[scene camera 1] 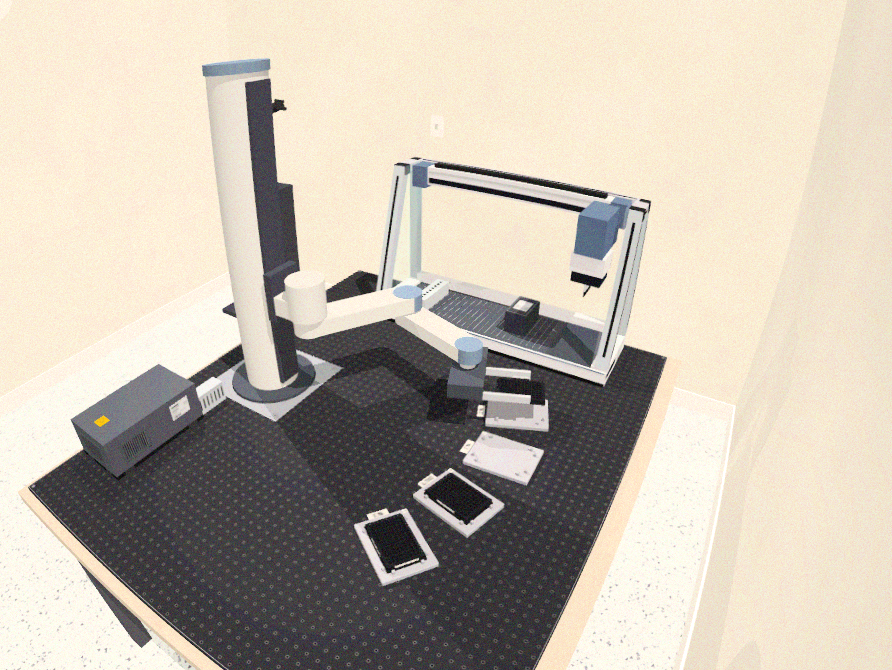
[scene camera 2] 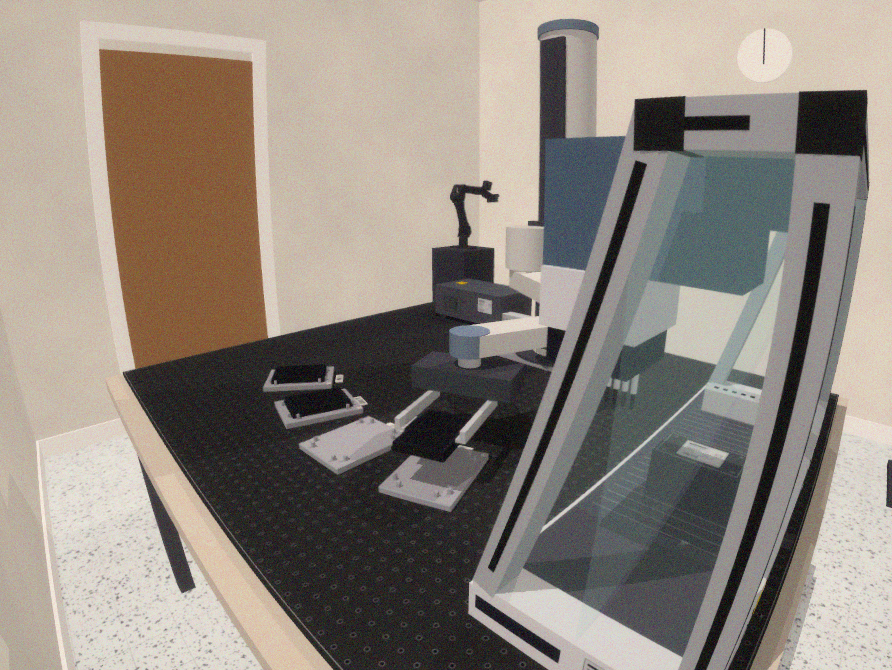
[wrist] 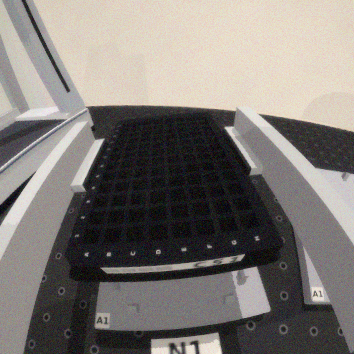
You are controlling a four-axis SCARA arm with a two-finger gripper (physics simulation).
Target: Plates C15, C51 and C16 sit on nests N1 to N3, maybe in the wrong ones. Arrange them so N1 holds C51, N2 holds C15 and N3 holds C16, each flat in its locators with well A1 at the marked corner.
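Frame: origin at the arm's base, x right, y back, z down, level; metres.
Seen in the pictures: gripper, fingertip midpoint: (scene camera 1: 530, 386) (scene camera 2: 428, 431) (wrist: 162, 124); arm's base at its link origin: (scene camera 1: 274, 380).
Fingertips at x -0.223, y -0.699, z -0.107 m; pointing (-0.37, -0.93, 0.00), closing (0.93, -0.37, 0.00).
Pixels of each thing's top centre, then the offset from my fingertips to it. "spot": a spot on its surface instead.
- black plate C51 at its top centre: (wrist: 164, 154) (scene camera 2: 435, 429) (scene camera 1: 520, 388) dx +0.009, dy +0.022, dz +0.008 m
- nest N1 at its top centre: (wrist: 172, 216) (scene camera 2: 436, 464) (scene camera 1: 518, 408) dx +0.009, dy +0.023, dz +0.073 m
- neighbouring nest N2 at its top centre: (wrist: 350, 211) (scene camera 2: 353, 435) (scene camera 1: 504, 452) dx +0.183, dy -0.017, dz +0.073 m
- dark grey box at a spot on its surface: (scene camera 1: 137, 418) spot: dx +0.657, dy +0.746, dz -0.020 m
My gripper (scene camera 1: 530, 388) (scene camera 2: 429, 431) (wrist: 162, 124) is shut on black plate C51 (scene camera 1: 520, 390) (scene camera 2: 431, 437) (wrist: 170, 200), holding it level above nest N1 (scene camera 1: 539, 419) (scene camera 2: 425, 491) (wrist: 255, 300). The plate is clear of the nest and casts a shadow on it. In the wrist view its A1 well is at the near left, on the same side as the nest's A1 mark. The neighbouring nest N2 (scene camera 1: 502, 457) (scene camera 2: 346, 444) is bare. A black plate (scene camera 1: 457, 496) (scene camera 2: 317, 402) sits in the third nest. Its name is unreadable.
Another black plate (scene camera 1: 395, 540) (scene camera 2: 299, 373) sits in a fourth nest at the row's end. A framed gantry machine (scene camera 1: 515, 186) (scene camera 2: 829, 288) stands close beside N1. A dark grey box (scene camera 1: 137, 418) (scene camera 2: 475, 301) stands near the arm's column (scene camera 1: 234, 216) (scene camera 2: 580, 86).
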